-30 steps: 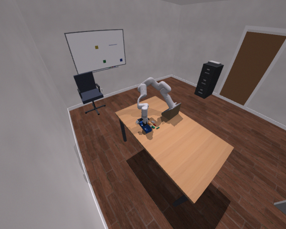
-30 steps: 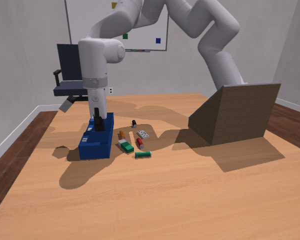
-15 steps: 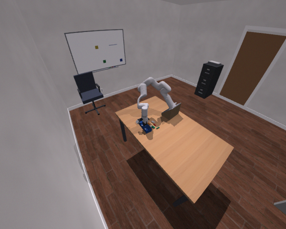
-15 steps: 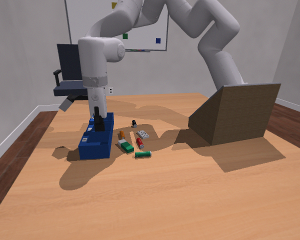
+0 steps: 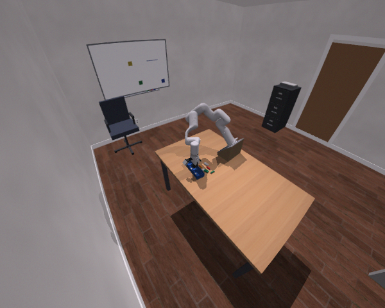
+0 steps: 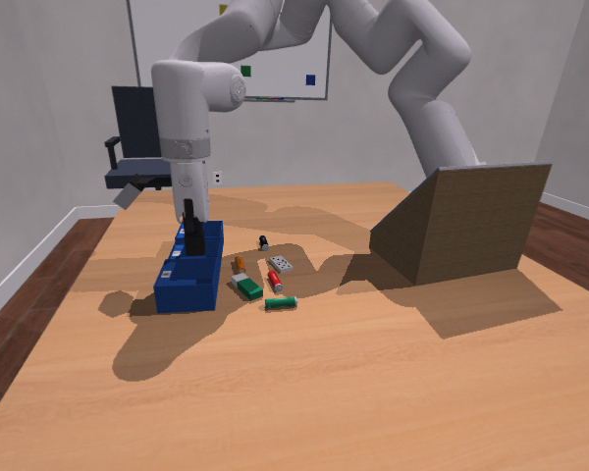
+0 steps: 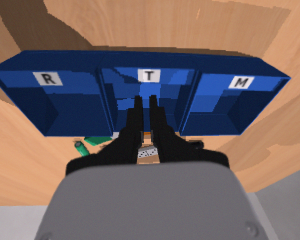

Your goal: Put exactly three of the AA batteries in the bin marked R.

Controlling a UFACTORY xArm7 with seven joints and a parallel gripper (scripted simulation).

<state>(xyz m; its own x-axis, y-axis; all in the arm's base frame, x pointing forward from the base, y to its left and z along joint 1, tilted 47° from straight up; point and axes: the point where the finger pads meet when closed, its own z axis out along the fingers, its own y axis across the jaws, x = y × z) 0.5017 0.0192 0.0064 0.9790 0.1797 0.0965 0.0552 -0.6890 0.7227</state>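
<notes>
My hand is 3 cm above the bin. Also, from my hand: red battery 14 cm behind, 6 cm to the left, 5 cm below; green-and-white block 9 cm behind, 7 cm to the left, 5 cm below; orange battery 8 cm behind, 5 cm below.
</notes>
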